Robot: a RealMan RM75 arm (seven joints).
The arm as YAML. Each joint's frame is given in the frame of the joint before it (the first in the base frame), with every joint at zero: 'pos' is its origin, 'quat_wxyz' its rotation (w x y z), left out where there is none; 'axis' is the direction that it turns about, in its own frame. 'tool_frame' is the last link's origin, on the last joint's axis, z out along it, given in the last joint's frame.
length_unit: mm
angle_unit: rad
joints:
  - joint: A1
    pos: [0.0, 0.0, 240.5]
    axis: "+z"
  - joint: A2
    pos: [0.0, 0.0, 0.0]
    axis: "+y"
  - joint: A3
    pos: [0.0, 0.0, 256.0]
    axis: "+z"
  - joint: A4
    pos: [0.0, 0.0, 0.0]
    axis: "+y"
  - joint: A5
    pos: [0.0, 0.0, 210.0]
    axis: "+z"
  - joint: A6
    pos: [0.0, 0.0, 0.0]
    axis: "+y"
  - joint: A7
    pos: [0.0, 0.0, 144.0]
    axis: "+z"
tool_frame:
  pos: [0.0, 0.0, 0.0]
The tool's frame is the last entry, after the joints.
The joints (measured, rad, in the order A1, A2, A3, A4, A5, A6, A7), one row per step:
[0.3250 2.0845 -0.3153 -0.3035 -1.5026 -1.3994 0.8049]
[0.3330 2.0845 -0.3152 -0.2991 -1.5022 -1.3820 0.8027]
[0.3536 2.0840 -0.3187 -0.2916 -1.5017 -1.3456 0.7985]
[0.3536 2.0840 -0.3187 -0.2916 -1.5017 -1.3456 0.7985]
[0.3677 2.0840 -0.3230 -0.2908 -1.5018 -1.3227 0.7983]
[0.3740 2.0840 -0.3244 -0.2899 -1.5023 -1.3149 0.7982]
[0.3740 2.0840 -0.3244 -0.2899 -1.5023 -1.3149 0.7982]
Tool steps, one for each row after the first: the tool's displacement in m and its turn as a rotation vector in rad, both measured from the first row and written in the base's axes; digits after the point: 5 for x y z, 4 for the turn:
[0.00004 0.00314 -0.00137 -0.0029 -0.0030 -0.0094]
[-0.00130 0.01114 -0.00422 -0.0116 -0.0124 -0.0228]
[-0.00130 0.01114 -0.00422 -0.0116 -0.0124 -0.0228]
[-0.00277 0.01680 -0.00559 -0.0180 -0.0200 -0.0285]
[-0.00375 0.01917 -0.00625 -0.0208 -0.0224 -0.0290]
[-0.00375 0.01917 -0.00625 -0.0208 -0.0224 -0.0290]

